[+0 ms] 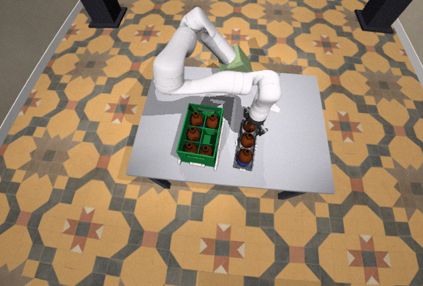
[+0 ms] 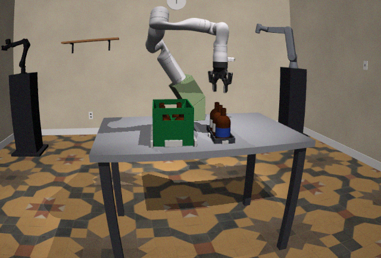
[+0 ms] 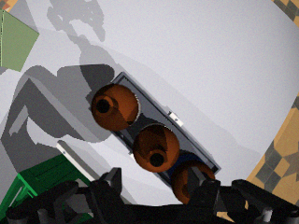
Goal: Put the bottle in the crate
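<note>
My hand is 16 cm above the brown bottle. Round my hand: tray (23 cm below); white-label bottle (9 cm behind, 1 cm to the left, 16 cm below); crate (24 cm to the right, 16 cm below).
</note>
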